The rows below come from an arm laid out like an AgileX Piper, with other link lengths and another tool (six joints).
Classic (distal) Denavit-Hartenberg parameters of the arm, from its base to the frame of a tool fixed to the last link. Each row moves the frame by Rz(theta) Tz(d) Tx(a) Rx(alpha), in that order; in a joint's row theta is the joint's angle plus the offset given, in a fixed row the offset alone. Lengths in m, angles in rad.
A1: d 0.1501, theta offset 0, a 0, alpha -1.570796
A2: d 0, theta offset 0.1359, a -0.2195, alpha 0
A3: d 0, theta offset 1.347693, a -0.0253, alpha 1.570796
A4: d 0.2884, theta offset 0, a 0, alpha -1.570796
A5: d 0, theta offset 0, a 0, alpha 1.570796
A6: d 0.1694, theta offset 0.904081, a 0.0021, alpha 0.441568
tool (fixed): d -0.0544, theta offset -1.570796, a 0, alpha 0
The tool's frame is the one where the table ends.
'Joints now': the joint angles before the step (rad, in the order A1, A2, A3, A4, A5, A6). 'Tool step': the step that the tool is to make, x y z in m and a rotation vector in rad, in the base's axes. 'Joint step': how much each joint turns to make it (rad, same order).
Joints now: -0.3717, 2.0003, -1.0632, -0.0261, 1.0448, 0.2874
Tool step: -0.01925, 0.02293, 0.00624, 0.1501, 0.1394, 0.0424
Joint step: 0.0159, -0.0119, 0.0205, 0.0788, 0.1763, -0.0921
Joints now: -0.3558, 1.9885, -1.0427, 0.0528, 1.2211, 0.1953
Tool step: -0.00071, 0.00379, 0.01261, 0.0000, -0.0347, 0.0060
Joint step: 0.0068, -0.0629, 0.0308, 0.0116, 0.0000, -0.0090
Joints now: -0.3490, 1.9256, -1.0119, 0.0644, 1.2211, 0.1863
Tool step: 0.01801, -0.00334, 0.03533, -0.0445, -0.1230, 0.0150
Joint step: 0.0107, -0.1034, -0.0272, -0.0023, 0.0000, -0.0030
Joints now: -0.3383, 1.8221, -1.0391, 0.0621, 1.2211, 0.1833
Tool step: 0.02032, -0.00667, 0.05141, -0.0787, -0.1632, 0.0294
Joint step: 0.0100, -0.1228, -0.0569, -0.0268, 0.0000, -0.0043
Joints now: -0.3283, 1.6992, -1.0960, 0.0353, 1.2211, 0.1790
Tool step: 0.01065, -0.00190, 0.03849, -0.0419, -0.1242, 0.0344
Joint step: 0.0042, -0.0817, -0.0426, -0.0031, -0.0059, -0.0292
